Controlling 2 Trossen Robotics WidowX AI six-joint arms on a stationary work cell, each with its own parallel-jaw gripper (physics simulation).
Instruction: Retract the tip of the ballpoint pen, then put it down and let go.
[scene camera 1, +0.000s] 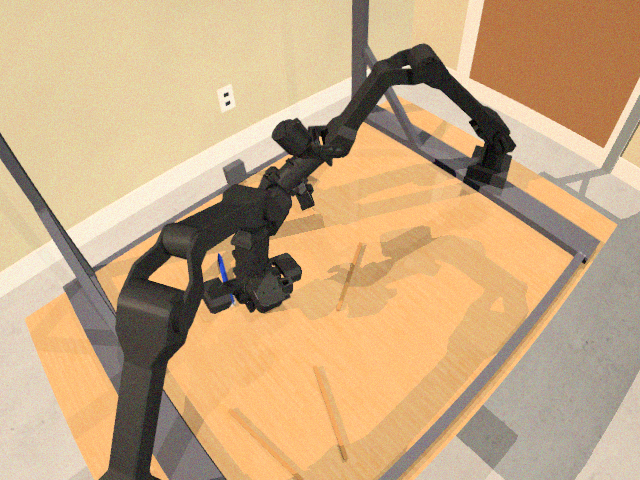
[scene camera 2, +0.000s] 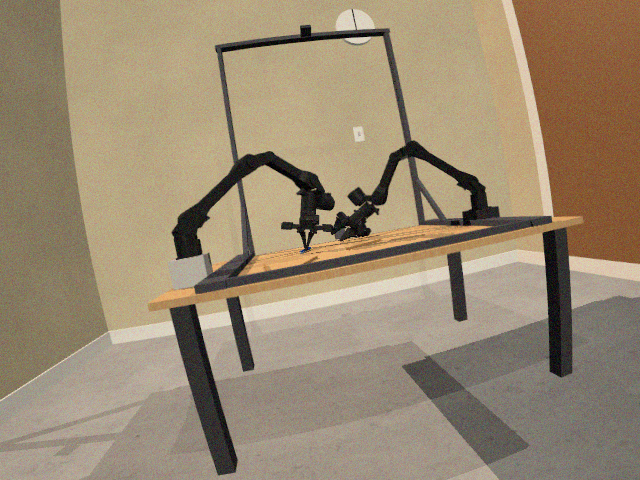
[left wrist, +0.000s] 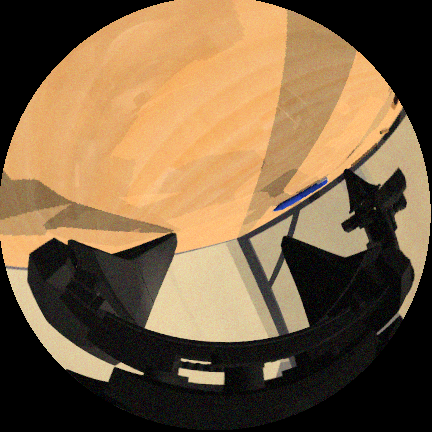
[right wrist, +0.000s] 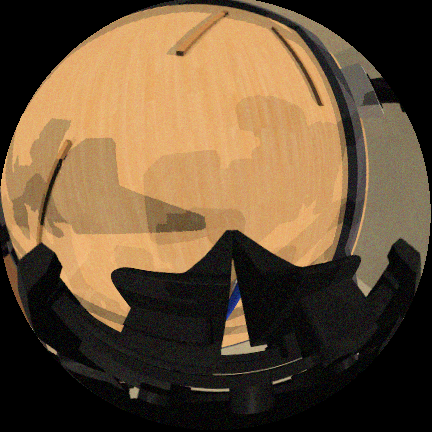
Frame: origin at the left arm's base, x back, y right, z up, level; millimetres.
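Seen in the pictures: left gripper, fingertip midpoint: (scene camera 2: 335, 237) (left wrist: 230, 240); right gripper, fingertip midpoint: (scene camera 1: 251, 310) (scene camera 2: 306, 250) (left wrist: 344, 169) (right wrist: 230, 235); left arm's base, link origin: (scene camera 1: 490, 161) (scene camera 2: 480, 208); right arm's base, link origin: (scene camera 2: 189, 256).
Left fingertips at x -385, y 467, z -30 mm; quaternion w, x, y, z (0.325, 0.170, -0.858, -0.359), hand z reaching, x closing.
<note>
Offsets run from my left fingertips to a thing's top centre. "spot": to the spot under its first point. Level surfaces: height alone.
The blue ballpoint pen {dx -170, dy -40, dz -11 mm} (scene camera 1: 222, 271) (left wrist: 300, 196) (right wrist: 233, 300) lies flat on the wooden table {dz -24 mm} (scene camera 1: 413, 305) near its far left edge. My right gripper (scene camera 1: 242, 295) (scene camera 2: 306, 245) (right wrist: 230, 235) points straight down over the pen with its fingers shut together. My left gripper (scene camera 1: 304, 195) (scene camera 2: 342, 230) (left wrist: 230, 240) is open and empty. It hovers tilted above the table, farther back from the pen.
Three thin wooden strips lie on the table: one in the middle (scene camera 1: 350, 276) and two near the front {spot: dx -325, dy -361, dz -18 mm} (scene camera 1: 330, 411) {spot: dx -422, dy -285, dz -17 mm} (scene camera 1: 263, 440). A grey metal frame (scene camera 1: 360, 43) borders the table, with posts at the back.
</note>
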